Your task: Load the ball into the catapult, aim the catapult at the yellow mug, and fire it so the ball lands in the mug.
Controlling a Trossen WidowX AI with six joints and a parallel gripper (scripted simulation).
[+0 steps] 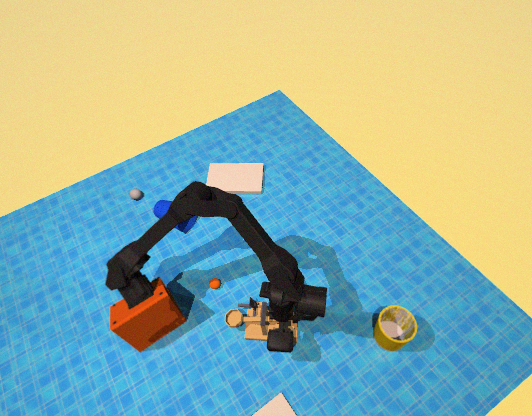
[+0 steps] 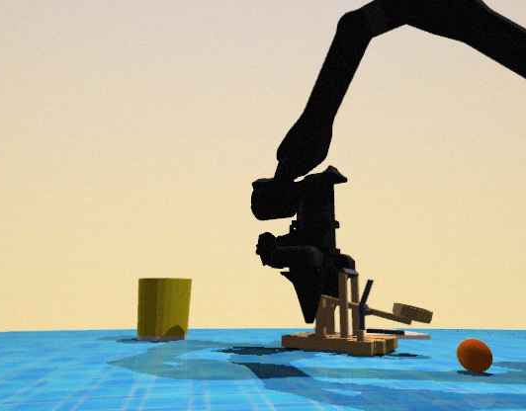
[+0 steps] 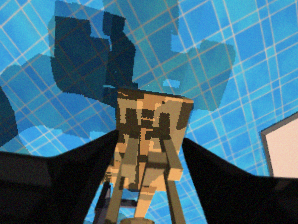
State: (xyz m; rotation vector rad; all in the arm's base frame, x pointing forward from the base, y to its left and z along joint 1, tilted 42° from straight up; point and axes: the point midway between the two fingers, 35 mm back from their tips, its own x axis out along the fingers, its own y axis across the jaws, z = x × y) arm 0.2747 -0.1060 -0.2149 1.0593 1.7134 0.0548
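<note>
Right now the orange ball is 90 mm behind my gripper tip, 210 mm to the left of it and 20 mm below it. From my gripper tip the other things lie so: yellow mug (220 mm ahead, 180 mm to the right, 10 mm below); white tile (160 mm ahead, 530 mm to the left, 30 mm below); wooden catapult (50 mm behind, 60 mm to the left, 20 mm above).
</note>
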